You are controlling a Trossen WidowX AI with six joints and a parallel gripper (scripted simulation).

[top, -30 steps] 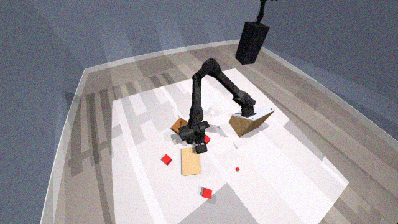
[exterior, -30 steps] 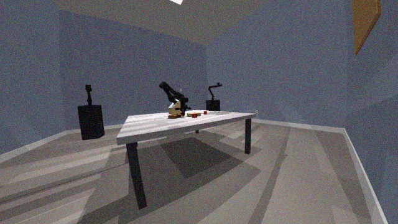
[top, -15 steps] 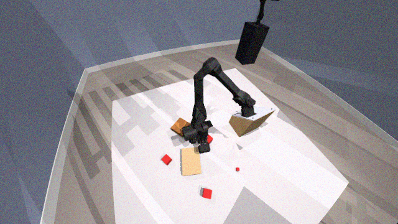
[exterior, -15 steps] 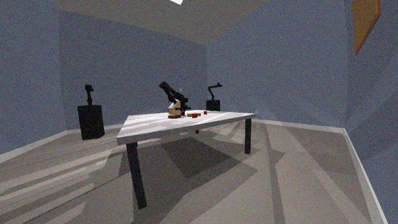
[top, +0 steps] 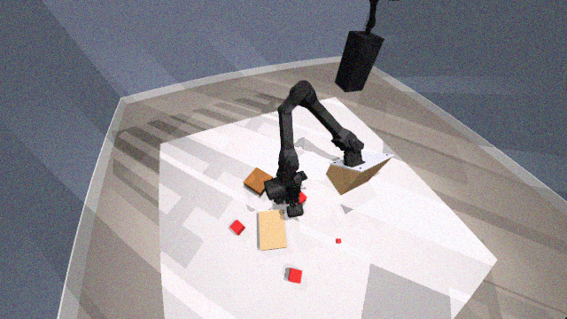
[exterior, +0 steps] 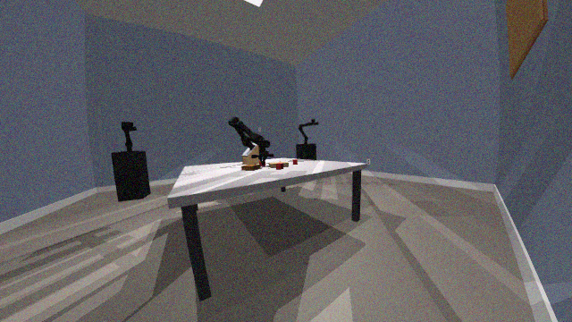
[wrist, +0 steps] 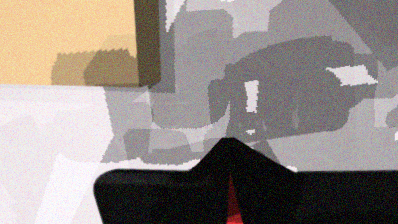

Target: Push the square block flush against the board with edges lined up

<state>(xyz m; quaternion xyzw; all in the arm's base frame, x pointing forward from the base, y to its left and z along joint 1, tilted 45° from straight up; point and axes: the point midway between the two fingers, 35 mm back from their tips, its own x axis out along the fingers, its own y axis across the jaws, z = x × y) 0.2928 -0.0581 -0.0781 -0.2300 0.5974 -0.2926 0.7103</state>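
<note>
My gripper tip is now 11 cm short of the tan board, 10 cm to the right of it and 1 cm below it. Round my gripper tip: square block: 14 cm to the right, 11 cm ahead, 1 cm above.
</note>
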